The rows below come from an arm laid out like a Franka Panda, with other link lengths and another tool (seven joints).
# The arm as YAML. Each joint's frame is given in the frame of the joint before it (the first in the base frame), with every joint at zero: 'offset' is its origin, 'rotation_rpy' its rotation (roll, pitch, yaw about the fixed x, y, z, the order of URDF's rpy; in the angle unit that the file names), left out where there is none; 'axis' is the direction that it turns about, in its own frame. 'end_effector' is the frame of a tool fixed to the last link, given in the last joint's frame.
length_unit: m
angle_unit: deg
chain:
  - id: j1
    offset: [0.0, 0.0, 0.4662]
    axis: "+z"
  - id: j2
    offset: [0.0, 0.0, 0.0]
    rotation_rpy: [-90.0, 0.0, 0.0]
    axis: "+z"
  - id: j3
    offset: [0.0, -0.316, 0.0]
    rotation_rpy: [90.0, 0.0, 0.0]
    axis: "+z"
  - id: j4
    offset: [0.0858, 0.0, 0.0]
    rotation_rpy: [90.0, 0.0, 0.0]
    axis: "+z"
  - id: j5
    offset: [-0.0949, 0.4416, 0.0]
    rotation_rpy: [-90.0, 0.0, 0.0]
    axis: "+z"
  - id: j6
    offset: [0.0, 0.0, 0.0]
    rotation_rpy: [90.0, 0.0, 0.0]
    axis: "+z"
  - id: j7
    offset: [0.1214, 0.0, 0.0]
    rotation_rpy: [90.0, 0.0, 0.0]
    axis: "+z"
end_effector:
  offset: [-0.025, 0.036, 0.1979]
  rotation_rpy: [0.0, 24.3, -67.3]
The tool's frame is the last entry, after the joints.
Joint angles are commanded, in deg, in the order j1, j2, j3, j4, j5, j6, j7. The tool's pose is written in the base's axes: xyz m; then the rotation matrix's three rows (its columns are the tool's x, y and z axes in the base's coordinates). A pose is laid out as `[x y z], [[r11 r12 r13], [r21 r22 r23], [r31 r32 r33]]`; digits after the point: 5 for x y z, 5 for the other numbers.
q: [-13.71, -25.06, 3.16, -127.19, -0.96, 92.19, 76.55]
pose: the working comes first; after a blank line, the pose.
Where each joint sits with the arm in this pose, in the base's axes (m; each line is computed from the numbers above, not from the rounded line before):
j1: 0.0000 0.0000 0.4662
j2: 0.0000 0.0000 0.4662
j3: -0.1300 0.0317 0.7525
j4: -0.0535 0.0179 0.7887
j5: 0.3901 -0.0671 0.7885
j6: 0.3901 -0.0671 0.7885
j7: 0.5074 -0.0900 0.7674
the tool: 0.4358 -0.0679 0.5791

[0.43578 -0.06790 0.57913], [[0.91557 -0.33755 0.21859], [-0.31095 -0.93892 -0.14746], [0.25502 0.06704 -0.96461]]
